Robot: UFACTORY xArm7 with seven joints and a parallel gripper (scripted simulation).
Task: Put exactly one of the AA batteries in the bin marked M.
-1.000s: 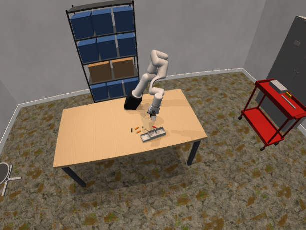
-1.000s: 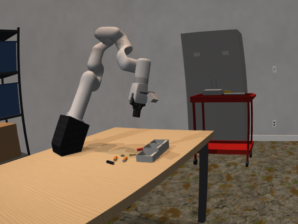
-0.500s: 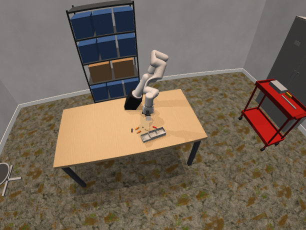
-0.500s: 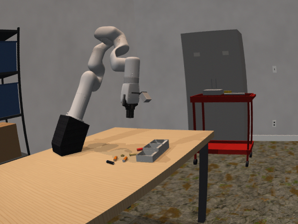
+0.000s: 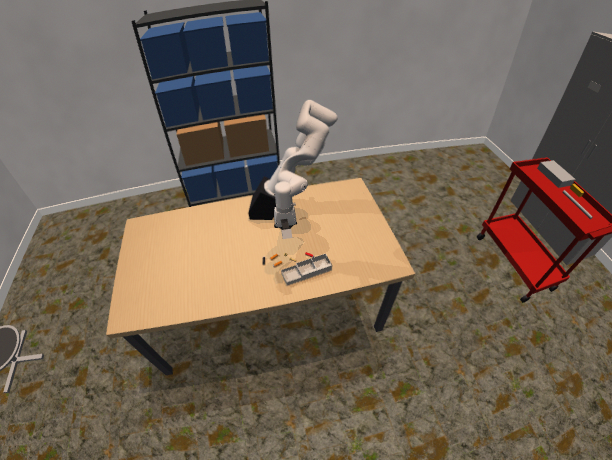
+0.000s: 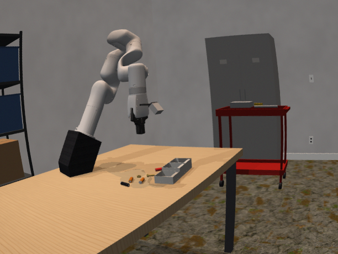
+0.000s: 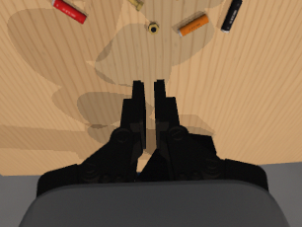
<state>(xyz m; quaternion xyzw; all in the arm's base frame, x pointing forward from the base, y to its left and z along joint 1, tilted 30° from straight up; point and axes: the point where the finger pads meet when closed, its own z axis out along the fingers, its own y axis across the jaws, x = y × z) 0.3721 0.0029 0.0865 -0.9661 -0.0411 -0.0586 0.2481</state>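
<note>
Now: the bin tray 20 cm below my hand, 10 cm ahead of it and 9 cm to the left of it. From my hand the other things lie so: brass bolt: 21 cm below, 2 cm to the left, 1 cm ahead; then brass nut: 22 cm below, 3 cm behind, 1 cm to the right; then red AA battery: 21 cm below, 12 cm to the left, 1 cm behind.
</note>
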